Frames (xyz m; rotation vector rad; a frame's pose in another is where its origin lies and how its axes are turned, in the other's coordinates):
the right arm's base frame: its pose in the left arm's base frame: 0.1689 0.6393 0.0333 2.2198 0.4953 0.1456
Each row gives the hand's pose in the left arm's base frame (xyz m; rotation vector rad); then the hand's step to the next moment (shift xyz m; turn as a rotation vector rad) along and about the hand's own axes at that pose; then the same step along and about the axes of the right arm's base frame.
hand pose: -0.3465 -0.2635 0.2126 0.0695 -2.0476 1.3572
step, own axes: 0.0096 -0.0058 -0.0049 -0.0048 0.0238 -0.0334
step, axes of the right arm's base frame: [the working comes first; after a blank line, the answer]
step, axes of the left arm's base frame: -0.0027 0.0044 0.0111 0.0111 0.0373 -0.0139

-0.0014 0.0051 -0.0110 0.0258 -0.0286 -0.0148
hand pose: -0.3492 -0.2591 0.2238 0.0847 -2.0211 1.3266
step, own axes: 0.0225 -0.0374 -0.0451 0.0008 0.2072 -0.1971
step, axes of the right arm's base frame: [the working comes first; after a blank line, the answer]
step, axes of the left arm's base frame: 0.0220 0.0266 0.0524 0.0159 0.2606 -0.1168

0.0275 0.0314 -0.0469 0.1255 -0.2334 -0.1073
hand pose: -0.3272 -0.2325 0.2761 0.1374 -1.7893 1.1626
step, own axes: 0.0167 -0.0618 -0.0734 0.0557 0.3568 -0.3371
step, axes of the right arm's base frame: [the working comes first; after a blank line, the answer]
step, axes of the left arm's base frame: 0.0724 0.0283 0.0587 -0.0029 0.4674 -0.1600

0.0739 0.0503 -0.0386 0.1933 -0.3905 -0.2328
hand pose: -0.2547 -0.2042 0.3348 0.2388 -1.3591 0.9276
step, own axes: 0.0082 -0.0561 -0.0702 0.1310 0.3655 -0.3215
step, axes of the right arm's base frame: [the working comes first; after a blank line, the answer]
step, axes of the left arm's base frame: 0.0888 0.0127 0.0099 -0.0254 0.4951 -0.0913

0.0857 0.0270 0.0083 0.1794 -0.3608 -0.3029
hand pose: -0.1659 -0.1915 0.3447 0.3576 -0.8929 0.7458
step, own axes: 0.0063 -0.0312 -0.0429 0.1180 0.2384 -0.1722
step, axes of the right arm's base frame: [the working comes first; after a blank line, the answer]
step, axes of the left arm's base frame: 0.0493 0.0054 -0.0197 -0.0249 0.3157 -0.0112

0.0485 -0.0033 0.0221 0.1036 -0.1967 -0.2258
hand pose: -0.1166 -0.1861 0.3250 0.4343 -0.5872 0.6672
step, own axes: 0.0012 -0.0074 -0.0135 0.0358 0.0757 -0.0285
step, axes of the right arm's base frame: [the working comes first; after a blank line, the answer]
step, axes of the left arm's base frame: 0.0107 0.0027 -0.0108 -0.0184 0.0852 0.0151

0.0115 -0.0066 0.0079 0.0161 -0.0428 -0.0757
